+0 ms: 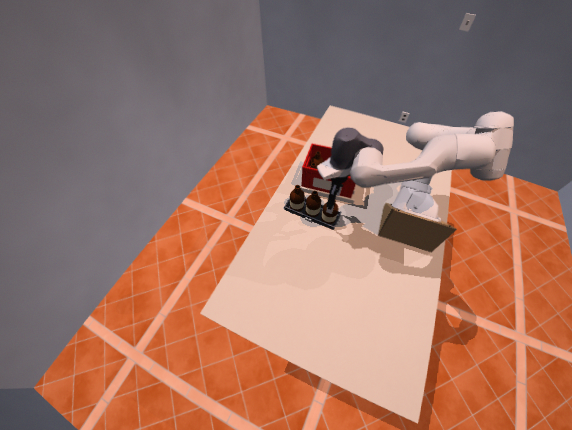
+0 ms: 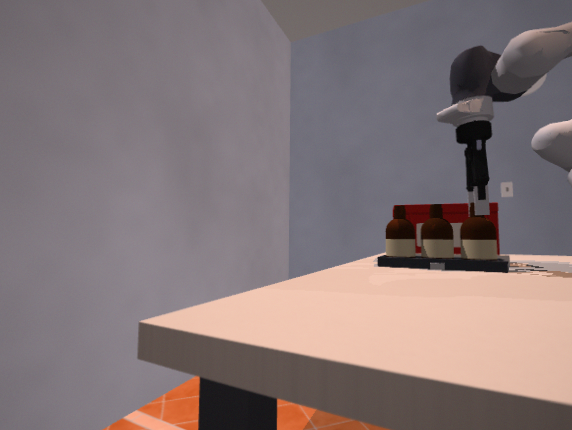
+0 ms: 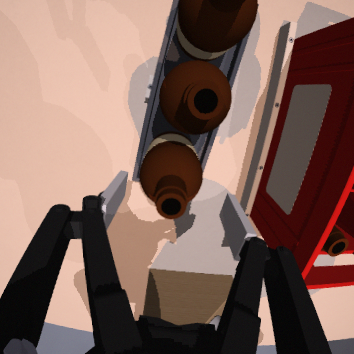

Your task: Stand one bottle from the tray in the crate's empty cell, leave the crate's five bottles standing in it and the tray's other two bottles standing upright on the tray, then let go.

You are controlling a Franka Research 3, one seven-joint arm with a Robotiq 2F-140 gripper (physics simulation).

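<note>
Visible here are a brown bottle [image 2: 478, 241] [image 3: 170, 174], a grey rail [image 3: 283, 50] and the gripper [image 2: 478, 215] [image 3: 175, 194].
</note>
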